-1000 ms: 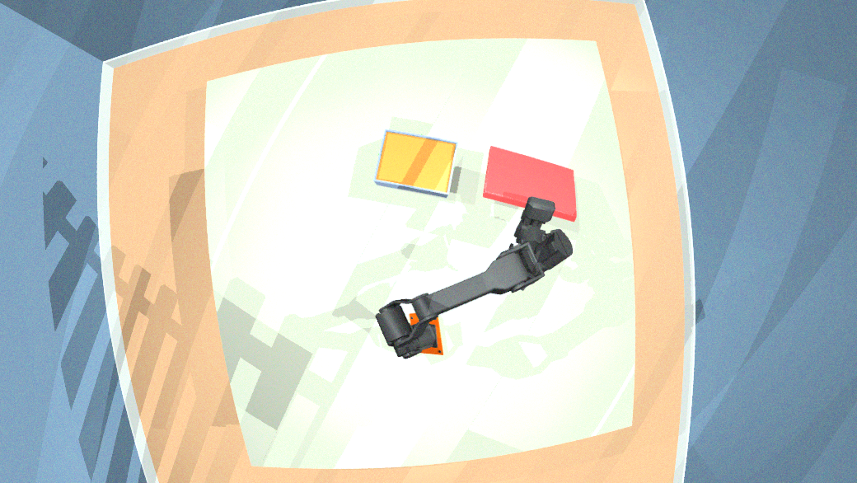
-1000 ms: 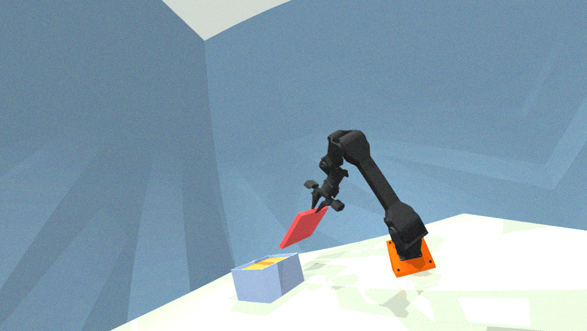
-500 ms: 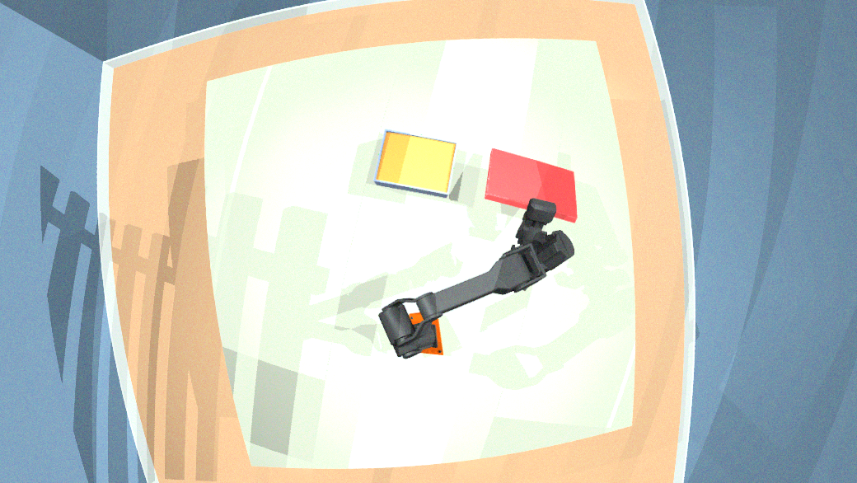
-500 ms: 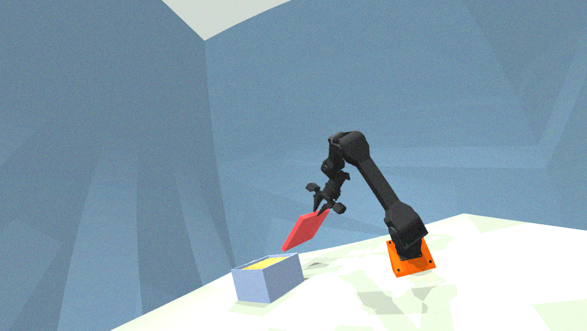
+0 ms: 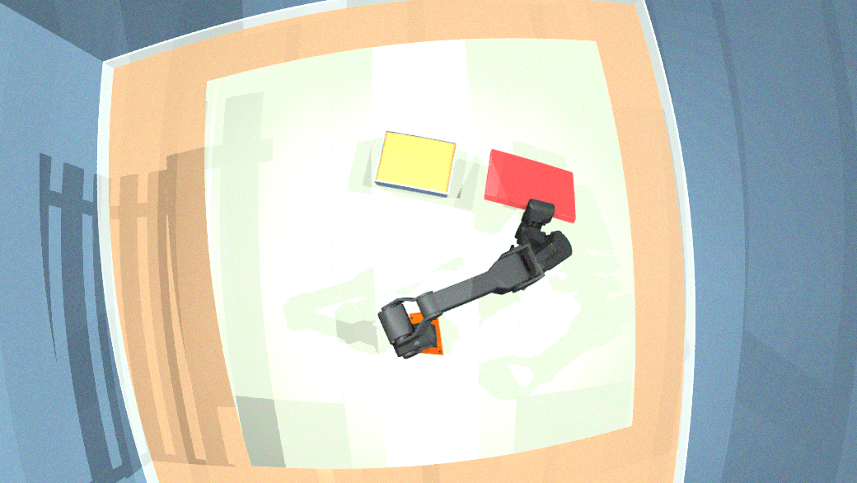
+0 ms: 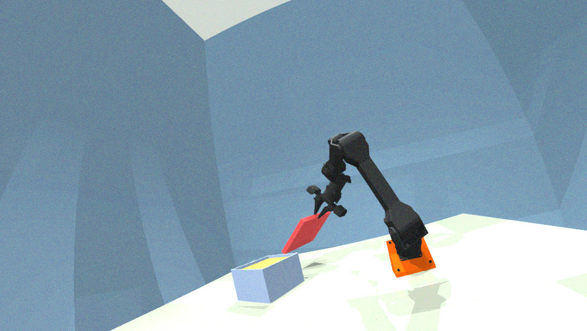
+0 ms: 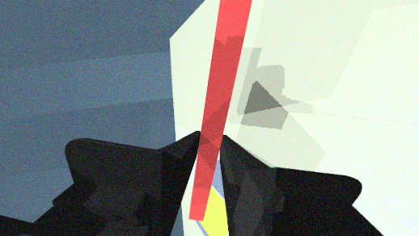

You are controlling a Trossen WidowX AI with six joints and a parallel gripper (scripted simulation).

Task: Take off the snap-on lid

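Right now the red lid is 60 mm ahead of my gripper tip, 50 mm below it and 30 mm to the right of it. Also, from my gripper tip: storage box 260 mm to the left, 160 mm below, 150 mm ahead.
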